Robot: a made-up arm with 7 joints.
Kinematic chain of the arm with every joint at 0, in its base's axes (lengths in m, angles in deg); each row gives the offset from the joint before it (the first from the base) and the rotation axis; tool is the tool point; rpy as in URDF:
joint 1: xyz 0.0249 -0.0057 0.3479 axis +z
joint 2: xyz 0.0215 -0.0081 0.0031 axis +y
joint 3: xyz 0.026 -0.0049 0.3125 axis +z
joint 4: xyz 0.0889 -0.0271 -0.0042 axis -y
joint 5: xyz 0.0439 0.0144 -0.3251 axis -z
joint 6: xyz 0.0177 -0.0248 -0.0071 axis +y
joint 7: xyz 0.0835 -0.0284 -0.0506 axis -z
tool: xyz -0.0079 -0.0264 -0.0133 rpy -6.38 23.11 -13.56
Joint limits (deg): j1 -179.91..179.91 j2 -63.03..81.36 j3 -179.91..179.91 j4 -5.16..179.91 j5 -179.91..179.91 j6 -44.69..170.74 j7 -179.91..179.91
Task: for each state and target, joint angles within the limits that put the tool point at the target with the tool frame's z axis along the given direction. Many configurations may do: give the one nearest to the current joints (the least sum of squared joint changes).
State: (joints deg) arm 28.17 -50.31 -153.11 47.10 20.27 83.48 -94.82
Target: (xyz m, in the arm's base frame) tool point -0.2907 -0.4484 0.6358 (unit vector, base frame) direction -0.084 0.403 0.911
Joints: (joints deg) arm 27.07 -7.07 -149.11 94.99 38.72 74.63 -98.20
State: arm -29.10 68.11 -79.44 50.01 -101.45 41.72 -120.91
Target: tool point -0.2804 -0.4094 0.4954 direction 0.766 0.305 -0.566
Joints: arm -44.75 62.54 -110.82 55.53 -111.90 46.08 -120.31
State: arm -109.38 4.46 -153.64 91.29 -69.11 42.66 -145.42
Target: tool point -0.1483 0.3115 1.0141 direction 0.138 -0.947 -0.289
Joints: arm -100.13 -3.62 -139.32 133.51 -29.36 51.39 -158.40
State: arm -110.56 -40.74 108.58 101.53 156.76 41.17 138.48
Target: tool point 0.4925 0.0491 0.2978 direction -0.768 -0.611 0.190
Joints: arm -116.76 -47.21 118.83 65.58 127.20 75.57 124.65
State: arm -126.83 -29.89 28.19 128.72 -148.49 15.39 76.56
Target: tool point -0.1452 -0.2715 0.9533 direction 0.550 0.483 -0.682
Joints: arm -155.50 -2.42 16.89 147.22 -149.66 -36.48 24.37
